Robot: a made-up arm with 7 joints. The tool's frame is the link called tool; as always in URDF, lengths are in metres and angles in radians. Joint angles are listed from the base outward. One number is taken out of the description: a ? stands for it. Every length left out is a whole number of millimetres.
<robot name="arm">
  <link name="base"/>
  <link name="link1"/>
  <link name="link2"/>
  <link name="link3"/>
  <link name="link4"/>
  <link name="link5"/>
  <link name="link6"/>
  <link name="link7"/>
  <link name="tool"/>
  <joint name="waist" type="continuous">
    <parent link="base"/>
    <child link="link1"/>
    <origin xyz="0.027 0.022 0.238"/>
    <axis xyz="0 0 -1"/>
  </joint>
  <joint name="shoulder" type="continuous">
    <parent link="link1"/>
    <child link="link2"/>
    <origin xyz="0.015 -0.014 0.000"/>
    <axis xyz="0 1 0"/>
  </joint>
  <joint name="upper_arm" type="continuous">
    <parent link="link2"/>
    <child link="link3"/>
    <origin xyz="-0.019 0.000 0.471"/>
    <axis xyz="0 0 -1"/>
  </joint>
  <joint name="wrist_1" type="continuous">
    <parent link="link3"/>
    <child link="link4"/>
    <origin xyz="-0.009 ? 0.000"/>
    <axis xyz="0 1 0"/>
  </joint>
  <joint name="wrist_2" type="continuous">
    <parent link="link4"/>
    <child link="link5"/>
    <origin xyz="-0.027 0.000 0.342"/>
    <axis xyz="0 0 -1"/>
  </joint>
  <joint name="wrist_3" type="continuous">
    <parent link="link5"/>
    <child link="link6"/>
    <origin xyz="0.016 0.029 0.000"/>
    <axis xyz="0 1 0"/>
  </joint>
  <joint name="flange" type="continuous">
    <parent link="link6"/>
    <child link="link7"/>
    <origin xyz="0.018 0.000 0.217"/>
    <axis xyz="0 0 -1"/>
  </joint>
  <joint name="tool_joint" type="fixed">
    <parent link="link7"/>
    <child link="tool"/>
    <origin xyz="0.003 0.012 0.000" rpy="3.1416 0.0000 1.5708"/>
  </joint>
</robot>
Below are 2 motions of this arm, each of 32 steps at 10 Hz.
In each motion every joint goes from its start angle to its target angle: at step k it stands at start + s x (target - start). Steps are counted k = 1, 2, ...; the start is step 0. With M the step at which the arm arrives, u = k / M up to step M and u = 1 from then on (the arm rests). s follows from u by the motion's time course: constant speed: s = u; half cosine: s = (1 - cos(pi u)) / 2; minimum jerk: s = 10 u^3 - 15 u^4 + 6 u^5.
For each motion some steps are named. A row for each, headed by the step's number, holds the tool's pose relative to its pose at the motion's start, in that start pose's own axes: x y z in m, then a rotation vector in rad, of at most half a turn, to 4 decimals.
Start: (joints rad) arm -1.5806 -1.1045 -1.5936 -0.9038 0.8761 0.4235 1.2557
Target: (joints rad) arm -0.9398 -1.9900 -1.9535 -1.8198 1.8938 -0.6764 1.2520
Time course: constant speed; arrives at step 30
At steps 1, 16, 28, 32:
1: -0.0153 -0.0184 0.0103 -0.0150 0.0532 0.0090
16: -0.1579 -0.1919 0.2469 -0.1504 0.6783 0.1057
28: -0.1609 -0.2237 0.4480 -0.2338 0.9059 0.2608
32: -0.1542 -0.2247 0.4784 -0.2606 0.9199 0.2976

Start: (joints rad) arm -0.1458 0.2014 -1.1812 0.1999 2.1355 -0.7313 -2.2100
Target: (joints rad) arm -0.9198 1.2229 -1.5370 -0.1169 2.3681 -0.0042 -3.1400
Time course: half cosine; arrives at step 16
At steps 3, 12, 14, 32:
3: -0.0689 0.0193 0.0192 -0.0765 0.0635 -0.1740
12: -0.4111 0.6971 0.2109 -0.6190 0.8274 -1.6525
14: -0.3840 0.8288 0.2476 -0.6787 0.9883 -1.7999
32: -0.3694 0.8742 0.2618 -0.6991 1.0489 -1.8446

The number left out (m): -0.025
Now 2 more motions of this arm.
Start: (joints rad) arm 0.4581 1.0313 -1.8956 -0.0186 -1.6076 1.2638 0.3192
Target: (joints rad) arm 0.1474 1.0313 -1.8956 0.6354 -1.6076 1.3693 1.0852
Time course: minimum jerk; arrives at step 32
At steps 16, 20, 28, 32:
16: -0.2050 0.0695 0.0382 0.0244 0.0348 -0.0748
20: -0.2814 0.1247 0.0541 0.0388 0.0330 -0.1101
28: -0.3531 0.2021 0.0704 0.0529 0.0184 -0.1516
32: -0.3569 0.2073 0.0713 0.0537 0.0171 -0.1542

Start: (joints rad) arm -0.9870 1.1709 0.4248 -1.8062 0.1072 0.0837 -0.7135
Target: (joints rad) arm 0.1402 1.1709 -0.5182 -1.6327 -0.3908 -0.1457 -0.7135
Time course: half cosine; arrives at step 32
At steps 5, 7, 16, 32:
5: -0.0368 -0.0109 0.0099 0.0064 0.0258 0.0313
7: -0.0696 -0.0244 0.0187 0.0093 0.0483 0.0613
16: -0.2457 -0.2035 0.0596 -0.0491 0.1550 0.2953
32: -0.2449 -0.5484 0.0374 -0.2779 0.0842 0.6010

